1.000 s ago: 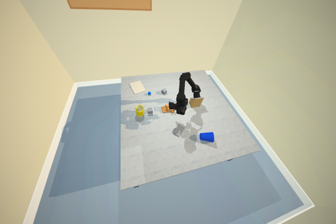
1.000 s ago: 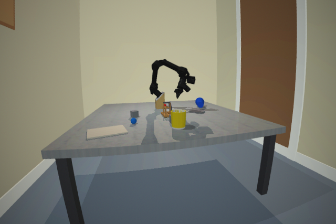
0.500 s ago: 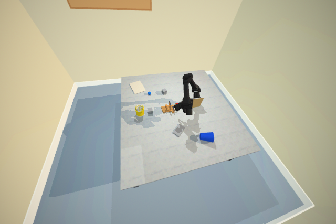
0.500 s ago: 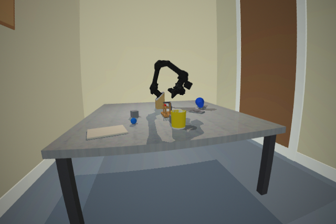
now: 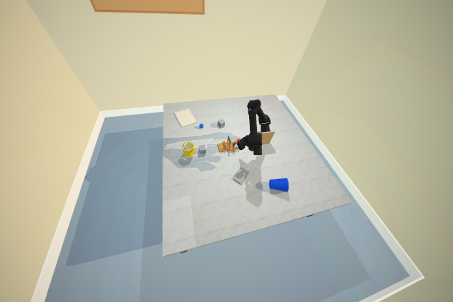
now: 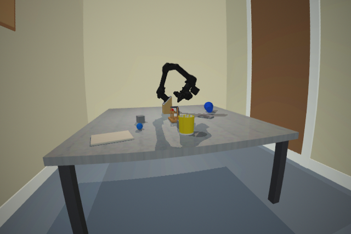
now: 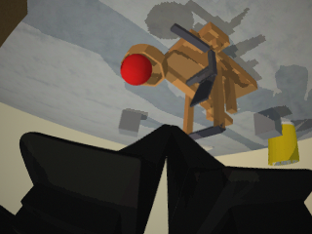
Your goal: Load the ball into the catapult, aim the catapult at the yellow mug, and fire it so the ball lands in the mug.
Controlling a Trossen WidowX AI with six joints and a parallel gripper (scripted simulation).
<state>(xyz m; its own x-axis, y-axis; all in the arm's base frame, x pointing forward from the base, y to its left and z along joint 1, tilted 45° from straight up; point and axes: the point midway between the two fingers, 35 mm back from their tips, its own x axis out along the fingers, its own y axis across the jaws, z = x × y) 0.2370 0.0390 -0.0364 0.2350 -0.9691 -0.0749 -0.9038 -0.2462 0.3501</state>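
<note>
Right now my gripper tip is 2 cm past the red ball, 4 cm to the left of it and 7 cm above it. The rest, counted from my gripper tip: flat grey slab (6 cm ahead, 23 cm to the left, 13 cm below); then yellow mug (40 cm ahead, 8 cm to the right, 10 cm below); then wooden catapult (5 cm ahead, 3 cm to the right, 8 cm below).
</note>
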